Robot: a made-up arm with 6 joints.
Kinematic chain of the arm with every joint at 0, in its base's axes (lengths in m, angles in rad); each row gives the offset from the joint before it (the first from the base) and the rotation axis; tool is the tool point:
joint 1: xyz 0 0 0.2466 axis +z
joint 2: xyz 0 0 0 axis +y
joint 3: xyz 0 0 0.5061 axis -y
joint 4: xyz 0 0 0 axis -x
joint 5: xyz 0.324 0 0 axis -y
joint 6: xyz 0 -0.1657 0 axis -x
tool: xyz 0 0 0
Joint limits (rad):
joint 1: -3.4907..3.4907
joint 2: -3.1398..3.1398
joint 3: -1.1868..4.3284
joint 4: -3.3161..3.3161
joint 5: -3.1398..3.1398
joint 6: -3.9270..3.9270
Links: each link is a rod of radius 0.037 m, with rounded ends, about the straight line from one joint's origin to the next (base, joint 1, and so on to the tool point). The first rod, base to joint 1, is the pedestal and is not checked.
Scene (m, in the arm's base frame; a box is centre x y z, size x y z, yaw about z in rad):
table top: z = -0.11
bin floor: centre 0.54 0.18 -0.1 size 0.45 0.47 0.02 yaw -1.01
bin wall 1: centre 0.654 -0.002 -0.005 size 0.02 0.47 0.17 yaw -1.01
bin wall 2: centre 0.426 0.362 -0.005 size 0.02 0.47 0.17 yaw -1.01
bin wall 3: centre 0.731 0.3 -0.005 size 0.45 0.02 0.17 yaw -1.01
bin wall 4: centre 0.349 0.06 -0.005 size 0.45 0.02 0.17 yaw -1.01
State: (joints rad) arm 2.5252 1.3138 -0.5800 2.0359 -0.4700 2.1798
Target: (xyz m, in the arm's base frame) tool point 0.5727 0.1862 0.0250
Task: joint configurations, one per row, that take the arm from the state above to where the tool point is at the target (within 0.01 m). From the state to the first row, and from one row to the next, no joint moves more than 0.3 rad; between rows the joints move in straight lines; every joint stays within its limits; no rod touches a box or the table.
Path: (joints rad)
1: 2.2534 1.2715 -0.5747 1.9613 -0.4700 2.1798
2: 1.9815 1.2291 -0.5693 1.8867 -0.4700 2.1798
3: 1.7097 1.1868 -0.5640 1.8121 -0.4700 2.1798
4: 1.4379 1.1444 -0.5587 1.7375 -0.4700 2.1798
5: 1.1660 1.1021 -0.5533 1.6629 -0.4700 2.1798
6: 0.8942 1.0597 -0.5480 1.5883 -0.4700 2.1798
7: 0.6223 1.0174 -0.5427 1.5136 -0.4700 2.1798
8: 0.3505 0.9751 -0.5373 1.4390 -0.4700 2.1798
9: 0.3490 1.1489 -0.4720 1.4444 -0.4700 2.1798
10: 0.3476 1.3226 -0.4067 1.4497 -0.4700 2.1798

